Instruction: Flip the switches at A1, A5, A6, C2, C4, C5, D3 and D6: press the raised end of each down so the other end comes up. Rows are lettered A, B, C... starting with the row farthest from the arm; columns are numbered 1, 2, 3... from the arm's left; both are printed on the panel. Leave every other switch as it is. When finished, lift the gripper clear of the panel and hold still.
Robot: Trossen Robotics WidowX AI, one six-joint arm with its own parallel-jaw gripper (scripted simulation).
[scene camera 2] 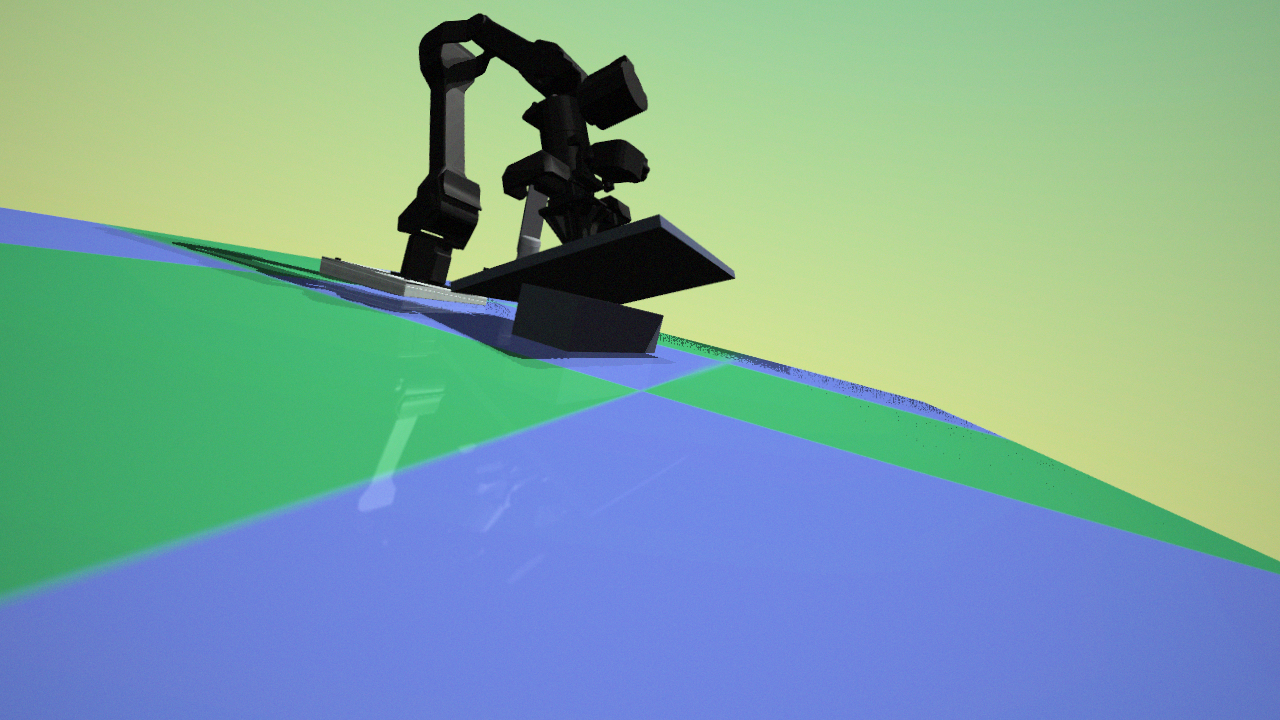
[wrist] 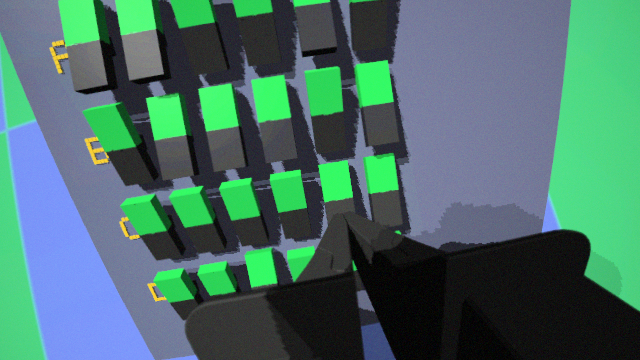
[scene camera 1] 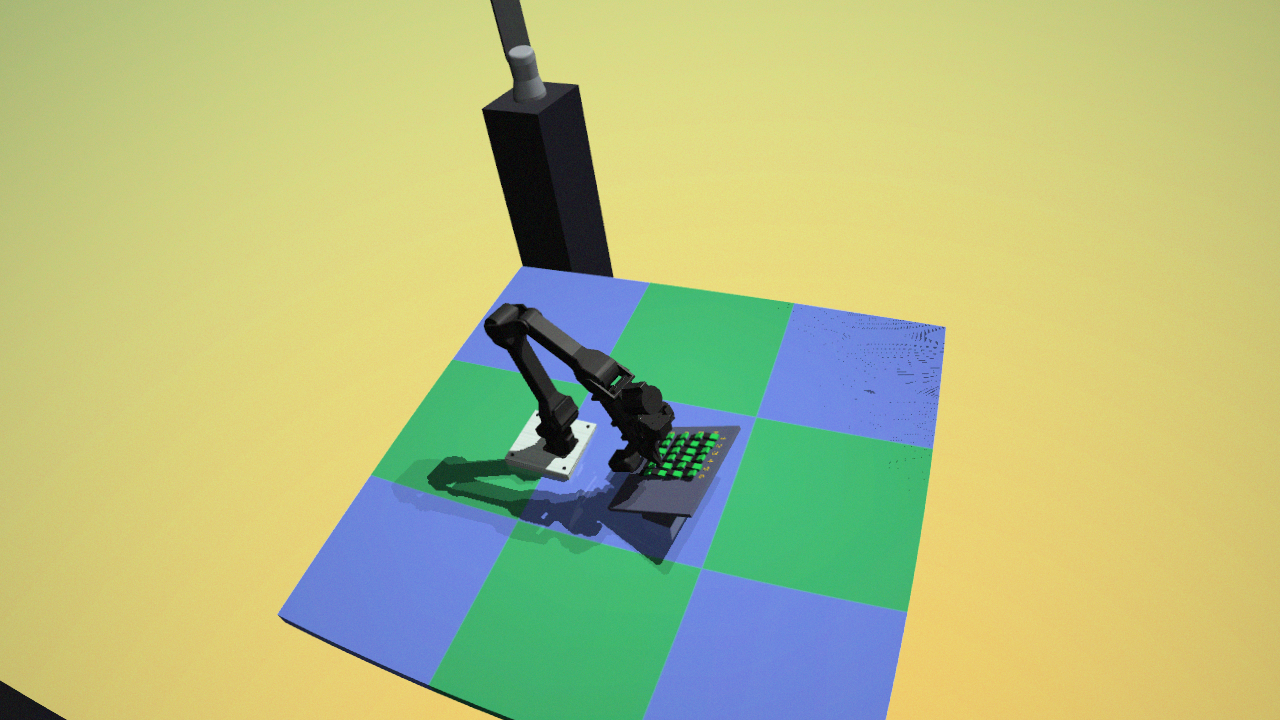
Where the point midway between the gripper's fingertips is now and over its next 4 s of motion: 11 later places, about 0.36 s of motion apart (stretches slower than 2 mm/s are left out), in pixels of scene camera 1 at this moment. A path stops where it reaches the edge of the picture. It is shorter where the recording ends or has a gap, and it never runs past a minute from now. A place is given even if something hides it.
The gripper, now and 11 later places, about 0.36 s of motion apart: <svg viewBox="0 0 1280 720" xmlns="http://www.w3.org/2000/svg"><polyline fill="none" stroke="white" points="659,463 659,463 659,464 660,464 650,448 646,434 650,439 652,444 654,447 654,448 654,448 654,449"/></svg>
